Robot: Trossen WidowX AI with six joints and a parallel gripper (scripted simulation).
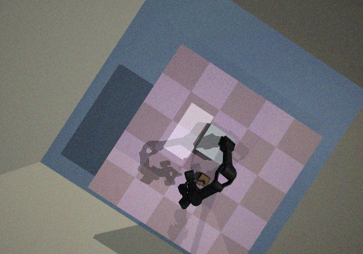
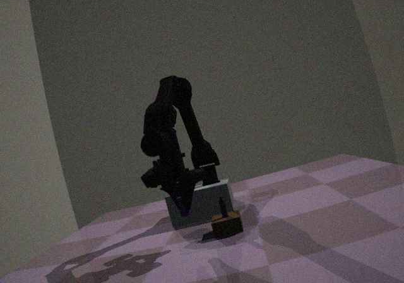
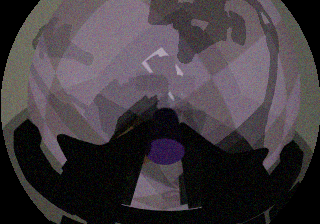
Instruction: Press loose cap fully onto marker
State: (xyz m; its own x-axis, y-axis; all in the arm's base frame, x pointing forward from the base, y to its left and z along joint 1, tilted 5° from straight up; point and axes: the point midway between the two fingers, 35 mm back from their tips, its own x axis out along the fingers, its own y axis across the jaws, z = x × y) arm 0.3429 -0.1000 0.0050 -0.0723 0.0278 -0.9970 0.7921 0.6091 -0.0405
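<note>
Now: the brown holder block 2 cm behind my gripper tip, 10 cm to the left of it and 7 cm below it. Round my gripper tip: purple cap: 1 cm above.
</note>
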